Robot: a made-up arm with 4 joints.
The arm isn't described. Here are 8 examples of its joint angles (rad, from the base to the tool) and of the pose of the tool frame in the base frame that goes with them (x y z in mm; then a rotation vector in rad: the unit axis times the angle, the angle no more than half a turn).
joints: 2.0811 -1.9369 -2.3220 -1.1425
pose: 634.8 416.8 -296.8 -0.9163 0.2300 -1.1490
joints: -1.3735 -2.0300 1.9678 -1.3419
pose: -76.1 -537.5 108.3 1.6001 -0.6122 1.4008
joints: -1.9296 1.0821 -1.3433 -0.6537
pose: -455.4 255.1 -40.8 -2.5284 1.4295 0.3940
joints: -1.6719 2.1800 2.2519 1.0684
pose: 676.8 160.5 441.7 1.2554 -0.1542 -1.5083
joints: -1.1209 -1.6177 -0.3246 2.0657
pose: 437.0 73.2 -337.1 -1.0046 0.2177 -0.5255
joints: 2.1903 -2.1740 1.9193 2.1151
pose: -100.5 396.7 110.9 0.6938 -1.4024 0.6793
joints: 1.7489 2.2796 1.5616 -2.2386
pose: 827.9 -85.3 143.1 0.5539 0.9151 -0.7243
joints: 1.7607 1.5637 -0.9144 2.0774
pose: -255.2 -360.8 142.2 -1.2462 1.8013 1.6851
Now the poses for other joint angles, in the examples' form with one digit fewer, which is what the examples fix.
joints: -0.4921 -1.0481 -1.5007 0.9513
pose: 483 -209 -286 -1.232 -0.400 -1.260
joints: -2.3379 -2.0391 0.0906 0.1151
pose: 306 -480 -81 -1.414 -0.775 2.103
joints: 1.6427 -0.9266 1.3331 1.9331
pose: -329 -230 128 1.421 -0.479 1.752
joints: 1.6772 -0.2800 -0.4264 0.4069
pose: -94 115 451 1.270 0.203 -0.003
